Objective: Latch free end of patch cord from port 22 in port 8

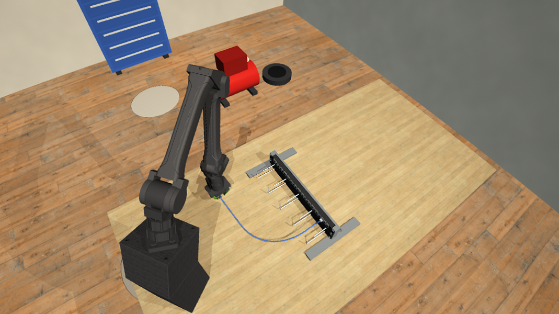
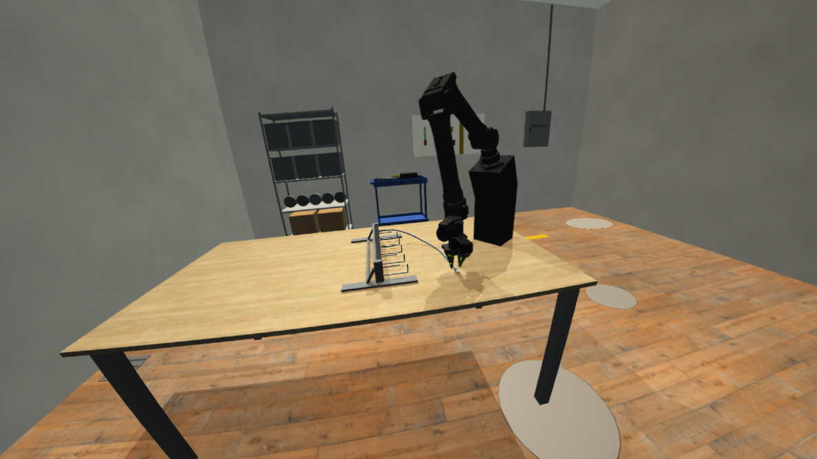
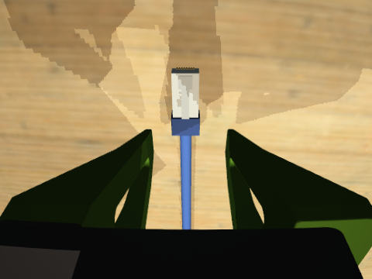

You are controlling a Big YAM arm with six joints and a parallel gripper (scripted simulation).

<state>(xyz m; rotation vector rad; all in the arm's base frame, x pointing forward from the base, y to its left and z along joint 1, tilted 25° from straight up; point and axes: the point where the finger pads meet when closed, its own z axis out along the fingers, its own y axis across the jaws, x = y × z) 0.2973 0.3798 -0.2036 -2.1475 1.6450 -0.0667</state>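
Right now the cord plug is 2 cm to the left of my hand, 2 cm below it and 1 cm behind it.
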